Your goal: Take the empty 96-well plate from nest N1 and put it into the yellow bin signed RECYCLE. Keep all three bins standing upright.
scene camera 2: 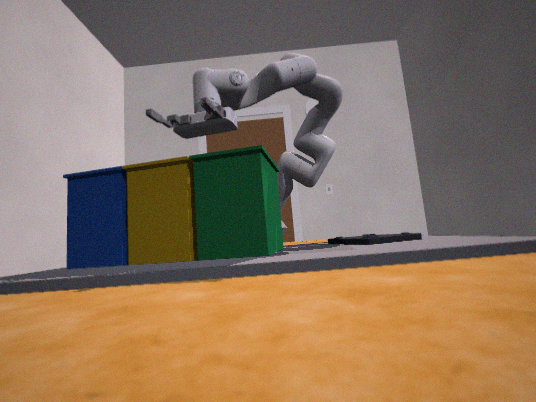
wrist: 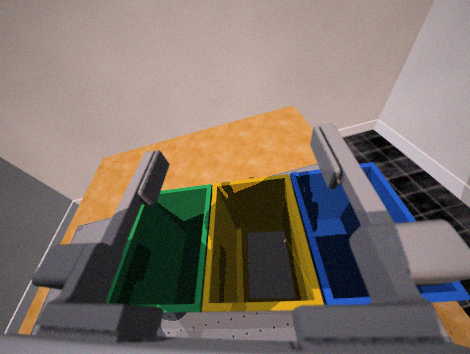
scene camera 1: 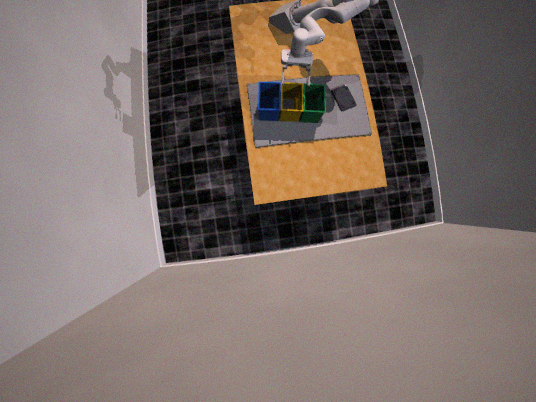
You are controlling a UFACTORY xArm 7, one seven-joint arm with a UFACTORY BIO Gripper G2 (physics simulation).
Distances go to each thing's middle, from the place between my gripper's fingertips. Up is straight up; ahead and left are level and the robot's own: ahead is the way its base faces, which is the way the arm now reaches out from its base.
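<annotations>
The green bin [scene camera 2: 237,204] is 10 mm ahead of my hand, 130 mm to the left of it and 230 mm below it. As for the blue bin [scene camera 2: 97,220], it is 230 mm below my hand as well, 30 mm behind it and 130 mm to the right of it. The yellow bin [scene camera 2: 161,209] is 10 mm behind my hand and 230 mm below it.
</annotations>
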